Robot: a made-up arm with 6 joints. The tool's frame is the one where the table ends.
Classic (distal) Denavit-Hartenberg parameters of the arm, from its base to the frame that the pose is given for. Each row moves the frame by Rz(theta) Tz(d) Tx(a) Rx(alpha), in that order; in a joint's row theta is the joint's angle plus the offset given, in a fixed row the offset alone. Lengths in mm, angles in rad.
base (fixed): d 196.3  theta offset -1.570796  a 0  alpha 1.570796
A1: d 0  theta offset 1.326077  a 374.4  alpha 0
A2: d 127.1  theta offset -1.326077  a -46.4  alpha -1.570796
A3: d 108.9  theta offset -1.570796  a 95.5  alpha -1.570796
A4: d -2  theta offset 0  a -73.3  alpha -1.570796
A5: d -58  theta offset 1.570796  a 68.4  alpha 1.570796
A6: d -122.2  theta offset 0  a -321  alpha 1.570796
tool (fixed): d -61.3  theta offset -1.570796  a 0  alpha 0
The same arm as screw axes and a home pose.
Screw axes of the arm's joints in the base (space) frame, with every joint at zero. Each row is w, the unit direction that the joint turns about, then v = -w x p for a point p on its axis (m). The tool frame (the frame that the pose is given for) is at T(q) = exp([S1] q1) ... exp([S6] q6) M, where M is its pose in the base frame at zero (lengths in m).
S1 = (-1, 0, 0, 0.0000, -0.1963, 0.0000)
S2 = (-1, 0, 0, 0.0000, -0.5595, -0.0907)
S3 = (0, 0, 1, -0.0443, 0.1271, 0.0000)
S4 = (0, -1, 0, 0.6684, 0.0000, 0.2226)
S5 = (0, 0, -1, 0.0423, -0.1493, 0.0000)
S6 = (-1, 0, 0, 0.0000, -0.7264, 0.0261)
M: xyz -0.0271 -0.2949 0.6651 (m) quaternion w x y z 1 0 0 0.000001

